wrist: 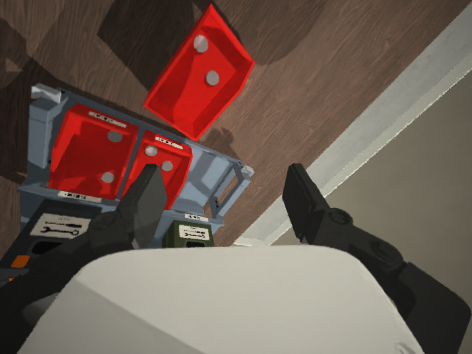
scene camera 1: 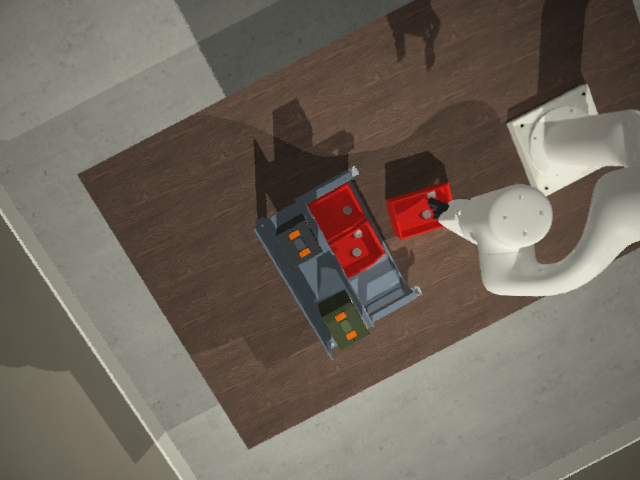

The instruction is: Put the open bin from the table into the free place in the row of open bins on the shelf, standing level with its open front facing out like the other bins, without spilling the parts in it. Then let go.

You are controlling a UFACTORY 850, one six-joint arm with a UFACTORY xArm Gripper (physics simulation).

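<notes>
The loose red open bin (scene camera 1: 408, 212) (wrist: 192, 82) stands upright on the table beside the shelf (scene camera 1: 292, 282) (wrist: 40, 132), with two grey round parts showing inside. Two red bins (scene camera 1: 336, 210) (scene camera 1: 368, 252) (wrist: 90, 157) (wrist: 176, 182) stand side by side in the shelf's row, with grey parts in them. The free place (scene camera 1: 383, 284) (wrist: 206, 172) is at the row's end, beside the second bin. My gripper (scene camera 1: 438, 207) (wrist: 225, 180) is open and empty. In the scene view its dark fingers overlap the loose bin's right part; in the wrist view that bin lies beyond the fingertips, not between them.
A dark case (scene camera 1: 311, 254) (wrist: 90, 210) and a green case (scene camera 1: 356, 321) (wrist: 172, 237), both with orange latches in the scene view, stand on the shelf's other level behind the bin row. The shelf's end frames rise at both ends of the row. The brown table (scene camera 1: 206, 310) extends around the shelf.
</notes>
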